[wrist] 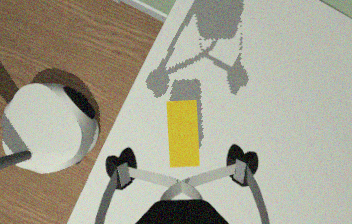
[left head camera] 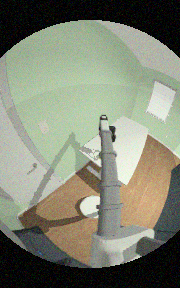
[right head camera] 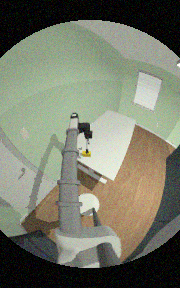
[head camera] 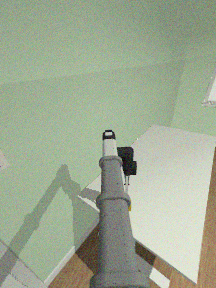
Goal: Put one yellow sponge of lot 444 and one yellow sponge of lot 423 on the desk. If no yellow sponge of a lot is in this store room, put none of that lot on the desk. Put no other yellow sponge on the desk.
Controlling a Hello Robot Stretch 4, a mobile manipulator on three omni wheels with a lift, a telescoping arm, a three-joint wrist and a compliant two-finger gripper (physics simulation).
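Pixels of known places: gripper, fingertip midpoint: (wrist: 181, 159) (right head camera: 87, 148); robot's base, origin of the base link: (left head camera: 92, 205) (right head camera: 86, 203).
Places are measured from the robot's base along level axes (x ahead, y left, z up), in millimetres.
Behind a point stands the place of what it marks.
Observation:
A yellow sponge (head camera: 130, 206) {x 597, y -111, z 741 mm} (right head camera: 86, 154) {x 600, y -72, z 735 mm} (wrist: 183, 134) {x 624, y -70, z 755 mm} lies on the white desk (head camera: 170, 190) {x 736, y -432, z 693 mm} (left head camera: 131, 145) {x 860, y -557, z 693 mm} (right head camera: 112, 145) {x 740, y -446, z 693 mm} (wrist: 290, 100) {x 824, y -57, z 693 mm}, near its left edge in the wrist view. No lot number can be read on its plain top face. My gripper (right head camera: 87, 149) {x 618, y -87, z 838 mm} (wrist: 181, 159) {x 618, y -87, z 838 mm} is open above the desk, its fingers spread wide and apart from the sponge. In the wrist view the sponge shows just ahead of and between the fingertips, with its shadow beside it. In the head view the arm hides part of the sponge; in the left head view it does not show.
A round white stool (left head camera: 90, 206) {x 1, y 33, z 187 mm} (right head camera: 90, 202) {x 26, y -69, z 187 mm} (wrist: 45, 125) {x 38, y 11, z 187 mm} stands on the wooden floor (right head camera: 145, 190) {x -27, y -1264, z -27 mm} (wrist: 115, 40) {x 364, y 374, z -27 mm} beside the desk. Green walls (head camera: 75, 110) {x 903, y 194, z 1281 mm} rise behind the desk. Dark furniture (right head camera: 172, 200) {x -515, y -1617, z 377 mm} stands at the right.

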